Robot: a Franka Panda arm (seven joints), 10 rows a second.
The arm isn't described. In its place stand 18 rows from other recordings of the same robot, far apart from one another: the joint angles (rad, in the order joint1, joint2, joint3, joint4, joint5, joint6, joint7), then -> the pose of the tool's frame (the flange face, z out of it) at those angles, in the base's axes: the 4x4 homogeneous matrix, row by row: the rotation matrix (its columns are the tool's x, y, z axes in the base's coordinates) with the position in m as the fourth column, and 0 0 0 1 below.
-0.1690, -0.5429, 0.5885, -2.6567, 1.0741, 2.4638, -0.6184 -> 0.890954 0.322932 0.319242 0.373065; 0.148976 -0.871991 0.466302 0.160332; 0.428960 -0.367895 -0.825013 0.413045; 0 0 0 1
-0.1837, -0.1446, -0.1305, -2.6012, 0.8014, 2.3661, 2.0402 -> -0.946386 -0.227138 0.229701 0.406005; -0.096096 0.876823 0.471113 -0.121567; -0.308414 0.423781 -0.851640 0.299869; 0 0 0 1
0.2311, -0.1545, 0.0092, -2.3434, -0.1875, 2.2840, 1.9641 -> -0.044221 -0.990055 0.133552 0.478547; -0.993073 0.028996 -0.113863 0.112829; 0.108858 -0.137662 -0.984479 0.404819; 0 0 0 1
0.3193, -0.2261, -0.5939, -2.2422, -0.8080, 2.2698, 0.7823 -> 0.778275 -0.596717 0.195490 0.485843; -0.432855 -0.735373 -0.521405 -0.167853; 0.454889 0.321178 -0.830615 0.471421; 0 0 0 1
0.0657, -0.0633, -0.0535, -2.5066, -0.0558, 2.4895, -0.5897 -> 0.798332 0.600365 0.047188 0.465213; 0.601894 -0.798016 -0.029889 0.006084; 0.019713 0.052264 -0.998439 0.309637; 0 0 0 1
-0.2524, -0.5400, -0.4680, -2.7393, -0.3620, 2.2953, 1.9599 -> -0.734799 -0.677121 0.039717 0.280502; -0.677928 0.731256 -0.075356 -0.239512; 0.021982 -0.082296 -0.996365 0.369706; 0 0 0 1
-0.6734, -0.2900, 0.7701, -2.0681, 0.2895, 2.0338, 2.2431 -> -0.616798 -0.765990 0.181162 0.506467; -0.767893 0.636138 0.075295 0.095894; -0.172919 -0.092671 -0.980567 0.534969; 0 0 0 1
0.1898, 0.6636, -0.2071, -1.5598, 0.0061, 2.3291, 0.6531 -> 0.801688 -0.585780 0.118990 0.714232; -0.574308 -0.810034 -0.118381 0.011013; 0.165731 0.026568 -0.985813 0.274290; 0 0 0 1
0.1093, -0.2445, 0.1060, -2.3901, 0.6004, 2.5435, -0.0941 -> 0.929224 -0.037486 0.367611 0.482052; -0.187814 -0.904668 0.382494 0.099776; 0.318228 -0.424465 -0.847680 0.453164; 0 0 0 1
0.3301, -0.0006, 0.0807, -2.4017, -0.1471, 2.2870, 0.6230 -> 0.992981 -0.104863 -0.054699 0.439300; -0.111786 -0.983175 -0.144470 0.187683; -0.038630 0.149570 -0.987996 0.305107; 0 0 0 1
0.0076, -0.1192, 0.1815, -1.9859, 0.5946, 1.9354, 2.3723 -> -0.721554 -0.692138 0.017442 0.517284; -0.585808 0.623745 0.517466 0.141796; -0.369037 0.363162 -0.855526 0.532152; 0 0 0 1
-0.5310, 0.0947, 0.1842, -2.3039, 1.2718, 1.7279, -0.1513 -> 0.721441 -0.655974 0.221857 0.483877; -0.360505 -0.082245 0.929124 -0.081649; -0.591235 -0.750289 -0.295817 0.320437; 0 0 0 1
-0.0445, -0.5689, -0.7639, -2.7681, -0.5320, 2.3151, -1.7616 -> 0.172998 0.984235 0.036780 0.265012; 0.984552 -0.171789 -0.033837 -0.250191; -0.026985 0.042065 -0.998750 0.337075; 0 0 0 1
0.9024, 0.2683, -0.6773, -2.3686, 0.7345, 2.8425, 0.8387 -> 0.321360 -0.896582 0.304745 0.518695; -0.946848 -0.299349 0.117764 0.079521; -0.014360 -0.326392 -0.945125 0.262955; 0 0 0 1
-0.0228, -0.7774, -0.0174, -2.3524, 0.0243, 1.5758, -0.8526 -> 0.684179 0.729311 0.002010 0.309387; 0.728778 -0.683779 0.036448 -0.011444; 0.027956 -0.023472 -0.999334 0.590070; 0 0 0 1
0.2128, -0.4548, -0.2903, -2.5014, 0.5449, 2.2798, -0.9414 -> 0.767215 0.571453 0.291242 0.427867; 0.395166 -0.778808 0.487136 -0.025172; 0.505197 -0.258649 -0.823332 0.463288; 0 0 0 1
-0.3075, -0.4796, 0.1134, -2.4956, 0.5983, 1.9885, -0.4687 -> 0.990235 0.037824 0.134180 0.399504; -0.027107 -0.891879 0.451462 -0.041360; 0.136749 -0.450690 -0.882144 0.457814; 0 0 0 1
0.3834, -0.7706, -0.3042, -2.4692, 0.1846, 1.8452, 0.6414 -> 0.866424 -0.495321 0.062984 0.339116; -0.477935 -0.786197 0.391756 0.023778; -0.144527 -0.369529 -0.917911 0.548776; 0 0 0 1
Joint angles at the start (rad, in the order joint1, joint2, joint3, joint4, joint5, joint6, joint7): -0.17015 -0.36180 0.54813 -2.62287 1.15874 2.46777 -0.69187
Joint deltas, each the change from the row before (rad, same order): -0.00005 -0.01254 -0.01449 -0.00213 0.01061 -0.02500 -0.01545; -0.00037 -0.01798 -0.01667 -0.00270 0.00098 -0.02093 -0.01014; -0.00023 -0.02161 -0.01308 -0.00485 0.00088 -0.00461 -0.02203; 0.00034 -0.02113 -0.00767 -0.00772 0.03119 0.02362 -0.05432; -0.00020 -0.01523 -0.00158 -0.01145 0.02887 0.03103 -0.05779; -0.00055 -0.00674 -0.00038 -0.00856 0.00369 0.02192 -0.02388; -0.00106 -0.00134 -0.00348 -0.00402 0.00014 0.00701 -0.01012; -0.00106 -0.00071 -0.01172 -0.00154 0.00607 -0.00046 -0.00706; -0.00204 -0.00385 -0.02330 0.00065 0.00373 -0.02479 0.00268; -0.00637 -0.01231 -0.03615 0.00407 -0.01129 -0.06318 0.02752; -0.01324 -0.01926 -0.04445 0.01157 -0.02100 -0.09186 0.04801; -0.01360 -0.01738 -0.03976 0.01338 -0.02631 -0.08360 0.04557; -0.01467 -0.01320 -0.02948 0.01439 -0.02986 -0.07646 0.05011
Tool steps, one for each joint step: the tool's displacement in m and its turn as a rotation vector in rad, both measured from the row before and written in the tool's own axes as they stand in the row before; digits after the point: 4 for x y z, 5 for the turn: 0.0000 0.0011 -0.0046 0.01772 0.00208 -0.00175; 0.0008 0.0010 -0.0071 0.00925 0.00680 -0.00509; 0.0010 0.0008 -0.0083 -0.00289 0.01801 -0.02102; 0.0014 0.0018 -0.0087 -0.00871 0.04593 -0.03308; -0.0007 0.0031 -0.0056 -0.01702 0.03828 -0.03646; -0.0012 0.0030 -0.0026 -0.01920 0.01485 -0.01933; -0.0007 0.0028 -0.0013 -0.00739 0.00488 -0.00493; 0.0004 0.0043 -0.0027 0.00068 0.00924 0.00846; 0.0011 0.0051 -0.0047 0.01725 0.00455 0.02302; 0.0024 0.0047 -0.0085 0.03746 -0.00791 0.04154; 0.0049 0.0031 -0.0136 0.05148 -0.01316 0.05539; 0.0044 0.0013 -0.0141 0.04178 -0.01554 0.04455; 0.0030 -0.0005 -0.0119 0.03197 -0.02349 0.04219
